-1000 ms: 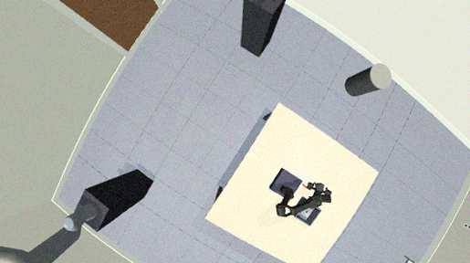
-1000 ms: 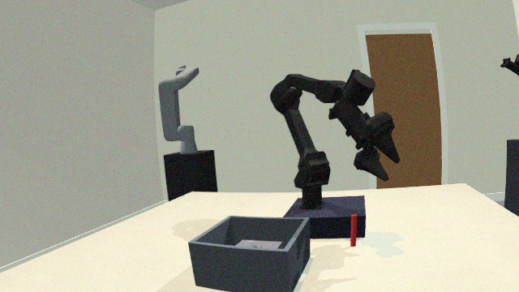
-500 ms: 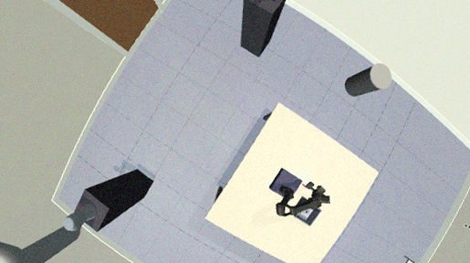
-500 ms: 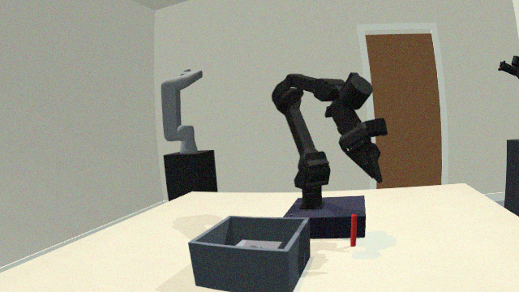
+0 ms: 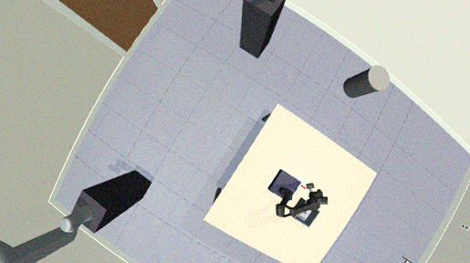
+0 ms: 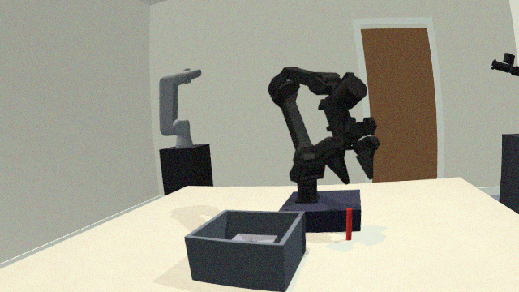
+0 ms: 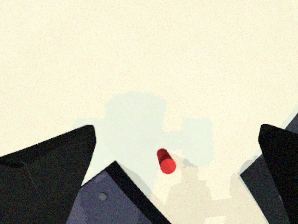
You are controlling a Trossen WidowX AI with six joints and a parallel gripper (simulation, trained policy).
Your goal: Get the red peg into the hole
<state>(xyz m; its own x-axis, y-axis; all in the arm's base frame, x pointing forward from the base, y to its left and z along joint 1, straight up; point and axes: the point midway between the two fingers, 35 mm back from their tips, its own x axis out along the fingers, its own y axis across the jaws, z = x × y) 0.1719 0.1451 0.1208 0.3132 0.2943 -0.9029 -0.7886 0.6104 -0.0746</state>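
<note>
Now: gripper tip 110 mm above the red peg, 30 mm to the left of it and 20 mm past it. Round my gripper tip: plate: 220 mm to the right, 140 mm ahead, 100 mm below; then box: 220 mm to the right, 140 mm ahead, 120 mm below.
</note>
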